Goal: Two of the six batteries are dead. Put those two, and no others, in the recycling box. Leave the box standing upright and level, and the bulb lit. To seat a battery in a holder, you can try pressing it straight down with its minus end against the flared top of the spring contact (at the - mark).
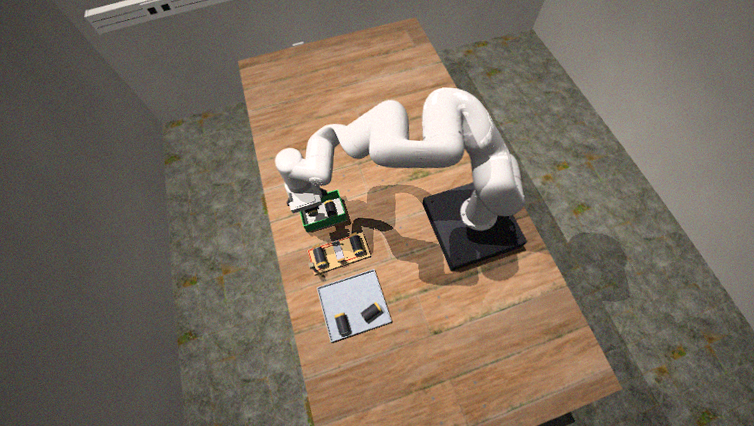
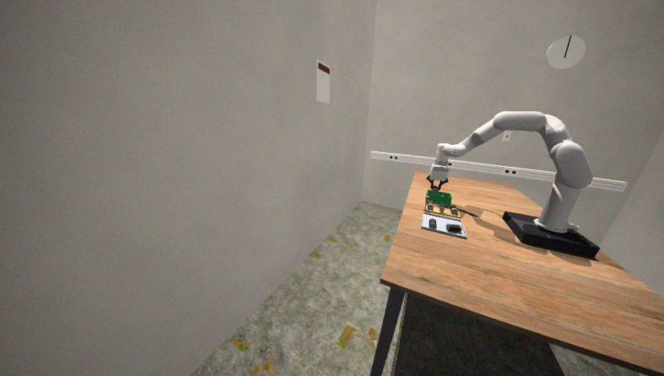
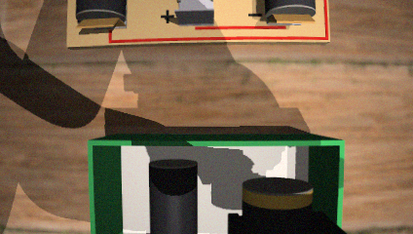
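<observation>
My gripper is now 3 cm past the green recycling box, 1 cm to the left of it and 8 cm above it. Round my hand: grey tray (11 cm behind, 33 cm to the left, 10 cm below).
</observation>
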